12 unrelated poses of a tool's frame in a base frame.
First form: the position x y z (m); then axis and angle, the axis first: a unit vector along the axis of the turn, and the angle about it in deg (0 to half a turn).
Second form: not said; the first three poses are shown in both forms.
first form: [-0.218 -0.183 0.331 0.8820 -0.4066 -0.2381 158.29]
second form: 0.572 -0.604 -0.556 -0.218; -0.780 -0.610 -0.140 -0.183; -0.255 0.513 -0.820 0.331; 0 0 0 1
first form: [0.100 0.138 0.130 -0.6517 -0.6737 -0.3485 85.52]
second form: 0.470 0.752 -0.462 0.100; 0.057 0.497 0.866 0.138; 0.881 -0.433 0.190 0.130; 0 0 0 1
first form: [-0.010 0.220 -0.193 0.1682 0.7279 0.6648 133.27]
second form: -0.638 -0.278 0.718 -0.010; 0.690 0.207 0.693 0.220; -0.342 0.938 0.059 -0.193; 0 0 0 1
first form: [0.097 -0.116 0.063 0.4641 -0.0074 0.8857 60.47]
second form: 0.602 -0.772 0.202 0.097; 0.769 0.493 -0.407 -0.116; 0.215 0.401 0.891 0.063; 0 0 0 1
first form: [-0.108 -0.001 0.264 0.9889 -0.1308 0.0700 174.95]
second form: 0.956 -0.264 0.127 -0.108; -0.252 -0.962 -0.105 -0.001; 0.150 0.069 -0.986 0.264; 0 0 0 1
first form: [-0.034 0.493 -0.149 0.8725 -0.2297 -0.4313 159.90]
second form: 0.537 -0.240 -0.809 -0.034; -0.537 -0.837 -0.108 0.493; -0.651 0.492 -0.578 -0.149; 0 0 0 1
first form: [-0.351 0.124 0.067 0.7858 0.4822 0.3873 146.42]
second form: 0.299 0.480 0.825 -0.351; 0.909 -0.407 -0.092 0.124; 0.291 0.777 -0.558 0.067; 0 0 0 1
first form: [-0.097 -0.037 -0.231 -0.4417 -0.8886 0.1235 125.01]
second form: -0.267 0.517 -0.814 -0.097; 0.719 0.669 0.189 -0.037; 0.642 -0.534 -0.550 -0.231; 0 0 0 1
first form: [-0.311 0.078 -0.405 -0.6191 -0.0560 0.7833 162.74]
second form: -0.206 -0.165 -0.965 -0.311; 0.300 -0.949 0.098 0.078; -0.931 -0.269 0.245 -0.405; 0 0 0 1
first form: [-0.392 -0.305 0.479 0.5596 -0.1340 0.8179 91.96]
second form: 0.290 -0.895 0.339 -0.392; 0.740 -0.016 -0.673 -0.305; 0.607 0.446 0.658 0.479; 0 0 0 1
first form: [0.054 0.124 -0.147 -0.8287 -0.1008 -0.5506 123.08]
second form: 0.516 0.590 0.621 0.054; -0.332 -0.530 0.780 0.124; 0.790 -0.609 -0.077 -0.147; 0 0 0 1
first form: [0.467 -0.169 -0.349 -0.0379 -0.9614 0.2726 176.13]
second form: -0.995 0.054 -0.086 0.467; 0.091 0.849 -0.521 -0.169; 0.044 -0.526 -0.849 -0.349; 0 0 0 1
